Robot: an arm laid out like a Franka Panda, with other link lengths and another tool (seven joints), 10 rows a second.
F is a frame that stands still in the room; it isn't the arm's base.
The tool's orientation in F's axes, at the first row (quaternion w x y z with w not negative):
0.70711 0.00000 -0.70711 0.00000
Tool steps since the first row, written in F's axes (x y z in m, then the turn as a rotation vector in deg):
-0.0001 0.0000 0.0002 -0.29 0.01 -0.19
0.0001 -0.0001 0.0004 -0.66 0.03 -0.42
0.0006 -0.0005 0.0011 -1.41 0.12 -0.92
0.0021 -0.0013 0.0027 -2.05 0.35 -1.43
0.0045 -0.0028 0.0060 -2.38 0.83 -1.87
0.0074 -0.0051 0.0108 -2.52 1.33 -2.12
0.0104 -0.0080 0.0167 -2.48 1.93 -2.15
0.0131 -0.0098 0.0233 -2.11 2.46 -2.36
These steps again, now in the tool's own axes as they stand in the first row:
0.0002 0.0000 0.0001 -0.19 0.01 0.29
0.0004 -0.0001 -0.0001 -0.42 0.03 0.66
0.0011 -0.0005 -0.0006 -0.92 0.12 1.41
0.0027 -0.0013 -0.0021 -1.43 0.35 2.05
0.0060 -0.0028 -0.0045 -1.87 0.83 2.38
0.0108 -0.0051 -0.0074 -2.12 1.33 2.52
0.0167 -0.0080 -0.0104 -2.15 1.93 2.48
0.0233 -0.0098 -0.0131 -2.36 2.46 2.11

